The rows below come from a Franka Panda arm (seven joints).
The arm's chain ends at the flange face. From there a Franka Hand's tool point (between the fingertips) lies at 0.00 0.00 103.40 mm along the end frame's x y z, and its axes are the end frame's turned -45 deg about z.
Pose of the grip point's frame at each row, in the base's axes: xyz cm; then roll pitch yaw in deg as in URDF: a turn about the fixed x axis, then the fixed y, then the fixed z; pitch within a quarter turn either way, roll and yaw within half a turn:
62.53, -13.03, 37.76, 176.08, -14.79, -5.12
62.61, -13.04, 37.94, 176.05, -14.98, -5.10
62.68, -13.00, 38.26, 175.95, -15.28, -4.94
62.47, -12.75, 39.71, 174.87, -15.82, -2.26
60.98, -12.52, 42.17, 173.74, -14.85, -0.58
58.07, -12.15, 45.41, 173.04, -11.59, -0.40
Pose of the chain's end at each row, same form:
59.97, -12.09, 47.73, -172.10, -13.14, -51.54
60.02, -12.09, 47.90, -171.98, -13.29, -51.55
60.03, -12.04, 48.21, -171.83, -13.56, -51.46
59.70, -11.72, 49.62, -172.16, -14.69, -48.99
58.36, -11.37, 52.11, -173.66, -14.82, -47.22
56.02, -10.88, 55.46, -176.58, -13.06, -46.50

